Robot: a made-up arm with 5 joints.
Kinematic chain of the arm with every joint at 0, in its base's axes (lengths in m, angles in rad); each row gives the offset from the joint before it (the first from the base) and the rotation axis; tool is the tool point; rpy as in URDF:
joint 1: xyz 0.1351 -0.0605 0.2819 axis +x
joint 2: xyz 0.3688 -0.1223 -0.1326 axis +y
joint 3: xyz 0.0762 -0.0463 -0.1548 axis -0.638 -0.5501 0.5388
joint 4: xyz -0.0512 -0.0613 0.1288 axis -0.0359 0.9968 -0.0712
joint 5: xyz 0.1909 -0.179 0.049 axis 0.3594 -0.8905 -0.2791
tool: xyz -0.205 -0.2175 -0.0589 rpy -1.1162 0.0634 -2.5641
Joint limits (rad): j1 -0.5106..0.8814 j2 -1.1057..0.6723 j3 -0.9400..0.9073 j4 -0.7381..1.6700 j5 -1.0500..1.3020
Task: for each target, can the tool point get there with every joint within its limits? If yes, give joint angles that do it. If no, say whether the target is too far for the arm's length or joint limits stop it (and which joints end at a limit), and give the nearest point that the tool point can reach.
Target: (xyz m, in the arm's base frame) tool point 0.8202 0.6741 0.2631
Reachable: no: joint limits stop it (at a limit: joint 1, joint 2, joint 3, joint 5) | nearest point 0.6898 0.1468 -0.2394 | short by 0.740 m
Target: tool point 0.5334 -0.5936 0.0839
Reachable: yes | joints 0.3791 -0.4042 0.5345 -0.3189 -0.0861
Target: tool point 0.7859 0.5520 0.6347
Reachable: no: joint limits stop it (at a limit: joint 1, joint 3, joint 4, joint 5) | nearest point 0.6296 -0.1586 0.5629 | short by 0.731 m
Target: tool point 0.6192 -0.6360 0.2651
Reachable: yes | joints -0.2049 -0.7575 0.5325 0.4835 0.7435
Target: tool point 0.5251 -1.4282 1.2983
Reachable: no: too far | nearest point 0.5525 -0.7287 0.6056 | short by 0.985 m
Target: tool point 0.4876 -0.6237 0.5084
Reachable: yes | joints -0.3167 -0.6386 0.2594 0.3602 -0.4333
